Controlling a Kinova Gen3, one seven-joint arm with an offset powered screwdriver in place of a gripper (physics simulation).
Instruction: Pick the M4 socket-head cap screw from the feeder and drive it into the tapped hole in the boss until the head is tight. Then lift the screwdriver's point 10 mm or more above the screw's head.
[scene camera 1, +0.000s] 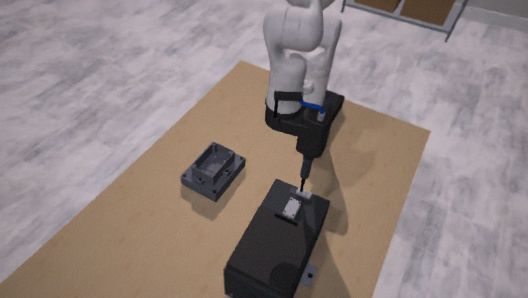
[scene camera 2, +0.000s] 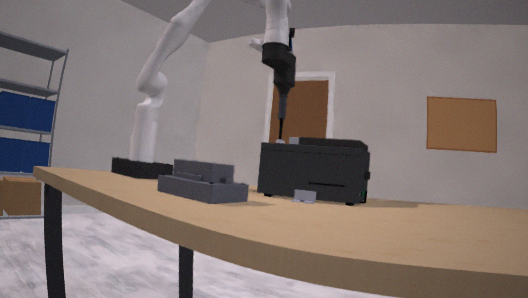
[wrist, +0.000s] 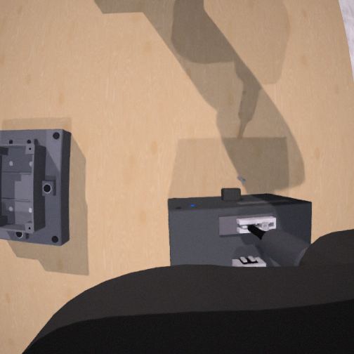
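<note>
My screwdriver points down, with its tip at the light pick-up block on top of the dark screw feeder. The M4 screw cannot be made out surely; a small round light shape shows in the block beside the bit in the wrist view, and whether the bit holds a screw cannot be told. The grey housing stands apart from the feeder. A small boss with a dark hole shows on its side.
A light plate lies on the feeder beside the block. A small grey bracket stands at the feeder's side. A tiny grey-blue thing, too small to identify, shows beyond the feeder. The housing's open box has raised walls.
</note>
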